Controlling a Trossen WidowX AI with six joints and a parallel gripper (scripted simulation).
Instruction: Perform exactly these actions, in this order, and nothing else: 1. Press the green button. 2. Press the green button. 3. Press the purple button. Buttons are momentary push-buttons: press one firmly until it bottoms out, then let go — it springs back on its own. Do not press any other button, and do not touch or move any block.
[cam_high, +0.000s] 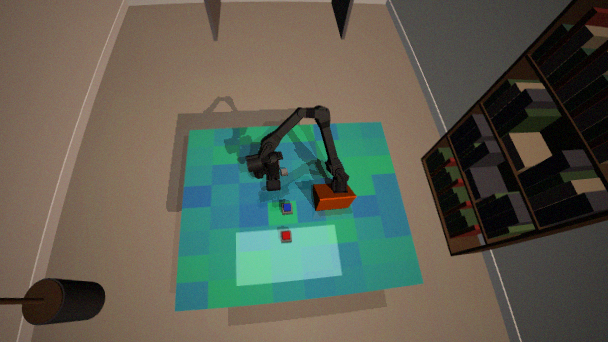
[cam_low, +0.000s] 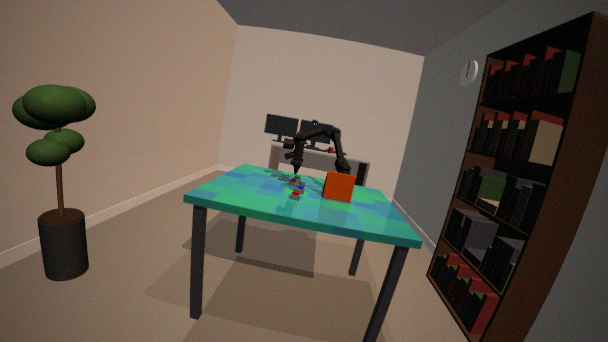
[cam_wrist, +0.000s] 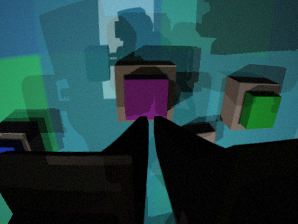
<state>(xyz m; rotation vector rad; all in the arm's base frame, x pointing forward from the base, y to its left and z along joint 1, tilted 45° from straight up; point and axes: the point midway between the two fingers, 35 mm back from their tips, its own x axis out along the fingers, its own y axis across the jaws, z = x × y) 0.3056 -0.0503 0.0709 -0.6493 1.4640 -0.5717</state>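
My gripper tip is 4 cm above the purple button. Round my gripper tip: red button: 5 cm behind, 27 cm to the left, 4 cm below; green button: 1 cm behind, 11 cm to the right, 4 cm below; blue button: 6 cm behind, 14 cm to the left, 4 cm below.
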